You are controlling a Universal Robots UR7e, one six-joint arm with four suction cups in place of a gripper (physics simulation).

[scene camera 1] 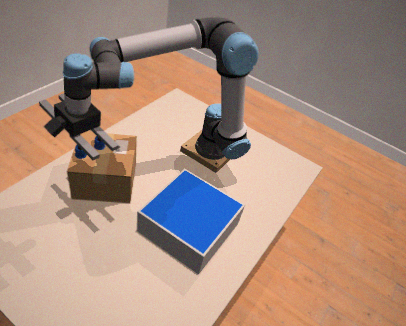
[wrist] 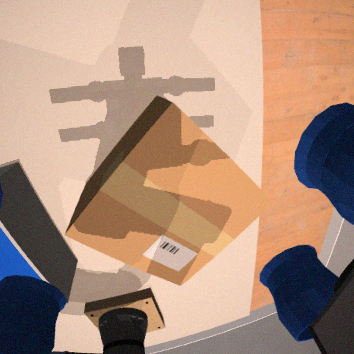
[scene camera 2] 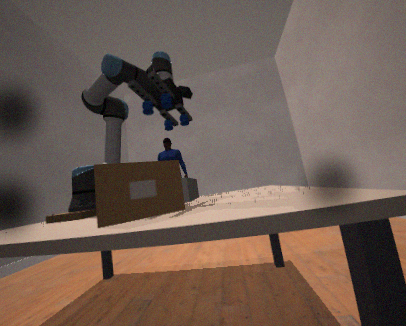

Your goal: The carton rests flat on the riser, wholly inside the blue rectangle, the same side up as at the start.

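The brown carton (scene camera 1: 102, 186) (scene camera 2: 117, 202) (wrist: 167, 202) stands flat on the table, apart from the riser. A white barcode label (scene camera 1: 121, 146) (wrist: 171, 253) shows on its top and a pale label (scene camera 2: 143, 189) on one side. The grey riser (scene camera 1: 167, 241) (scene camera 2: 190, 189) (wrist: 39, 232) bears the blue rectangle (scene camera 1: 194, 211) (wrist: 14, 257) on top, with no carton on it. My gripper (scene camera 1: 84, 131) (scene camera 2: 167, 113) is open, with blue suction cups free in the air above the carton. In the wrist view the cups show at the sides, apart from the carton.
The arm's base stands on a wooden plate (scene camera 1: 216, 165) (scene camera 2: 62, 218) (wrist: 156, 316), behind the riser in scene camera 1. A person in blue (scene camera 2: 170, 155) stands beyond the table (scene camera 1: 280, 175) (scene camera 2: 250, 225). The table's edge runs close past the carton in the wrist view.
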